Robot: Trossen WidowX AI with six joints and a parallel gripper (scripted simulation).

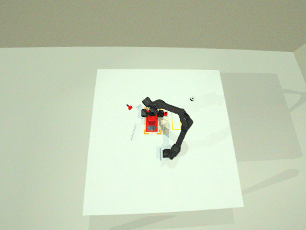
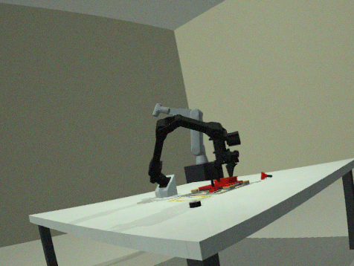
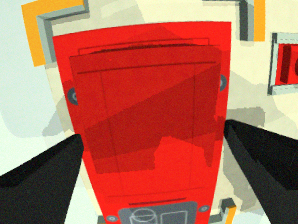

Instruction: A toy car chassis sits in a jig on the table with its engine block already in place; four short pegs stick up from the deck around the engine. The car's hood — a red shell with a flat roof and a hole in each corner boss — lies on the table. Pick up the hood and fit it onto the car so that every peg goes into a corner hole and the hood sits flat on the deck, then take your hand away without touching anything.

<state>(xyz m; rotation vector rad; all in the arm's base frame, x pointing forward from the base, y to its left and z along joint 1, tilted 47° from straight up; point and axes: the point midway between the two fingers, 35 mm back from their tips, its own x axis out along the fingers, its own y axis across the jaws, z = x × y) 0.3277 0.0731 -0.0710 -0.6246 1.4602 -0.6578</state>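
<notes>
Now: the red hood right at my gripper tip. Round my gripper tip: grey wheel-like piece (19 cm ahead, 40 cm to the right, 3 cm below).
</notes>
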